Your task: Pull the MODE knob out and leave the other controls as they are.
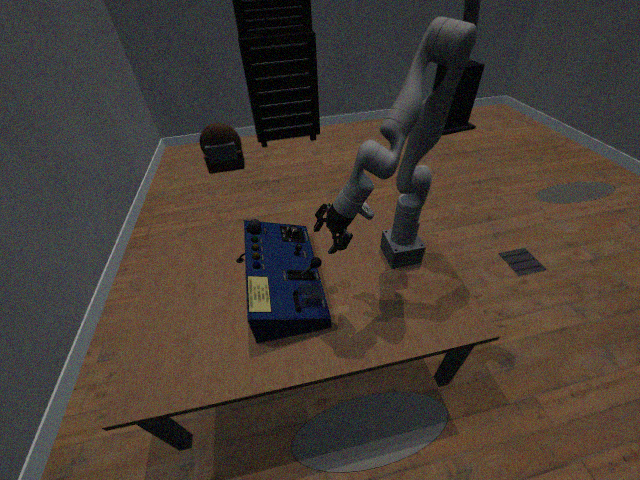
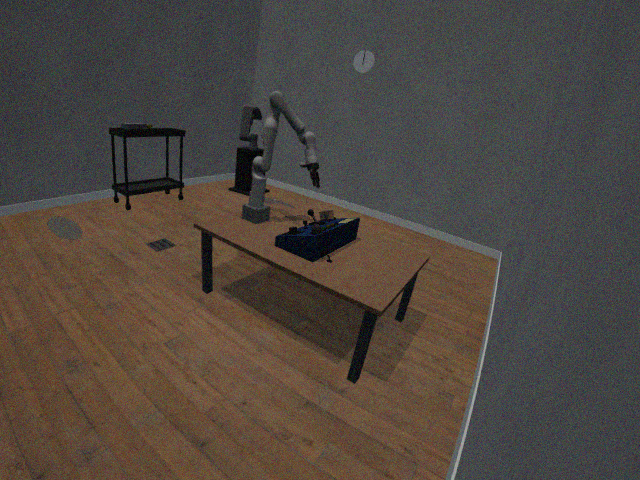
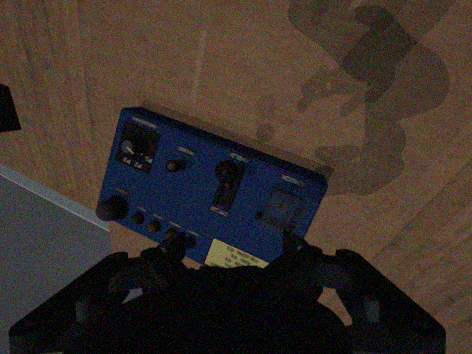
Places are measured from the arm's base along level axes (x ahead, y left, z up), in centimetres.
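Where they show: gripper, fingertip midpoint: [image 1: 322, 241] [image 2: 316, 186] [image 3: 233, 241]; arm's base, link origin: [image 1: 402, 237] [image 2: 256, 206].
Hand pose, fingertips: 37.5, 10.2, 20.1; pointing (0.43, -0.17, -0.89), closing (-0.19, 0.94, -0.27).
Observation:
Things, the pixels of their centre, and the offset from my fingertips, as dx, dy, dz. "spot": a spot on its surface instead. Level surfaces: height alone.
- blue control box, surface spot: [image 3: 195, 200] spot: +12.4, -13.5, -19.3
- large dark round knob, surface spot: [image 3: 112, 208] [image 1: 259, 226] spot: +17.2, -31.4, -13.2
- black dial panel, body centre: [image 3: 131, 147] [image 1: 293, 231] +3.7, -30.5, -19.7
- toggle, body centre: [image 3: 177, 165] [image 1: 297, 251] +5.2, -18.5, -19.9
- ball-topped lever, body centre: [image 3: 226, 171] [image 1: 316, 262] [image 2: 310, 212] +1.2, -6.0, -15.4
- clear-covered switch, body centre: [image 3: 282, 210] [image 1: 309, 295] [image 2: 326, 215] +7.4, +5.4, -18.3
- yellow note, surface spot: [image 3: 235, 255] [image 1: 263, 290] spot: +21.7, -1.4, -16.6
- small dark hook-like part, surface spot: [image 1: 240, 257] [image 2: 329, 256] spot: +28.2, -31.4, -27.6
- table, surface height: dz -29.9
A blue control box [image 1: 279, 289] [image 2: 336, 239] [image 3: 195, 200] stands on the table. Its labels are too small and dark to read, so I cannot tell which control is MODE. A large dark round knob [image 1: 253, 226] [image 3: 112, 208] sits at one corner, beside a row of small coloured buttons. A black dial panel [image 1: 293, 233] [image 3: 139, 147], a small dark knob or toggle [image 1: 298, 249] [image 3: 173, 165] and a ball-topped lever [image 1: 315, 262] [image 2: 310, 212] [image 3: 227, 171] are also on the top. My gripper [image 1: 326, 239] [image 2: 316, 185] [image 3: 233, 241] is open and empty, above the box and apart from it.
A clear-covered switch [image 1: 310, 296] [image 3: 282, 207] and a yellow note [image 1: 259, 294] [image 3: 235, 255] are on the box. A small dark hook-like part [image 1: 240, 257] [image 2: 329, 258] shows beside it. The table [image 1: 180, 361] [image 2: 382, 273] extends around the box and arm base [image 1: 402, 250] [image 2: 255, 213].

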